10 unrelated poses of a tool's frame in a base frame.
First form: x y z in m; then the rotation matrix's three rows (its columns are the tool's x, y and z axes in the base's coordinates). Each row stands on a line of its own.
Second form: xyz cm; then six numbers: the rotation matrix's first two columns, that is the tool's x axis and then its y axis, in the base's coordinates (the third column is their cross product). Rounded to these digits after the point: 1 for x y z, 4 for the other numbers. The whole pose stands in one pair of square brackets.
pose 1, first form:
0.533 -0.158 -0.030
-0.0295 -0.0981 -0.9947
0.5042 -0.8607 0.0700
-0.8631 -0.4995 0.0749
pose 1, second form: [53.3 -15.8 -3.0 -0.0295 0.5042 -0.8631 -0.0981 -0.8607 -0.4995]
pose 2, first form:
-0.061 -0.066 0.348
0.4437 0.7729 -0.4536
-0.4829 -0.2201 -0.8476
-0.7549 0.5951 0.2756
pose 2, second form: [-6.1 -6.6 34.8 0.4437 -0.4829 -0.7549 0.7729 -0.2201 0.5951]
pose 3, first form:
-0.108 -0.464 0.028
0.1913 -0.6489 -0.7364
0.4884 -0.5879 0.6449
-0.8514 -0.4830 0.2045
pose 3, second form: [-10.8 -46.4 2.8 0.1913 0.4884 -0.8514 -0.6489 -0.5879 -0.4830]
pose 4, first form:
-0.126 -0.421 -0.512
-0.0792 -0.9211 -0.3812
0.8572 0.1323 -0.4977
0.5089 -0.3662 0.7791
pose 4, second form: [-12.6 -42.1 -51.2 -0.0792 0.8572 0.5089 -0.9211 0.1323 -0.3662]
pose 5, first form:
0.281 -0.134 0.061
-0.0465 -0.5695 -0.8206
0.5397 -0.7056 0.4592
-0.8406 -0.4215 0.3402
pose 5, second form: [28.1 -13.4 6.1 -0.0465 0.5397 -0.8406 -0.5695 -0.7056 -0.4215]
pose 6, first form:
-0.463 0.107 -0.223
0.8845 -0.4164 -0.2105
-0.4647 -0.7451 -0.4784
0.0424 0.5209 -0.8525
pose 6, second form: [-46.3 10.7 -22.3 0.8845 -0.4647 0.0424 -0.4164 -0.7451 0.5209]
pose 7, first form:
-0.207 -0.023 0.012
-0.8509 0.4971 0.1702
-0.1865 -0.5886 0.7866
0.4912 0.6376 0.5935
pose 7, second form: [-20.7 -2.3 1.2 -0.8509 -0.1865 0.4912 0.4971 -0.5886 0.6376]
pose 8, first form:
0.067 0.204 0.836
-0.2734 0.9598 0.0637
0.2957 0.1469 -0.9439
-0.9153 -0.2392 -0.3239
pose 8, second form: [6.7 20.4 83.6 -0.2734 0.2957 -0.9153 0.9598 0.1469 -0.2392]
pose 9, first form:
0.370 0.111 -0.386
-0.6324 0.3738 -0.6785
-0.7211 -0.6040 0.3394
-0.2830 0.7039 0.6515
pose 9, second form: [37.0 11.1 -38.6 -0.6324 -0.7211 -0.2830 0.3738 -0.6040 0.7039]
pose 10, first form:
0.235 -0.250 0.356
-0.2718 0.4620 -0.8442
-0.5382 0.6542 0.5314
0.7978 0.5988 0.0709
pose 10, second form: [23.5 -25.0 35.6 -0.2718 -0.5382 0.7978 0.4620 0.6542 0.5988]
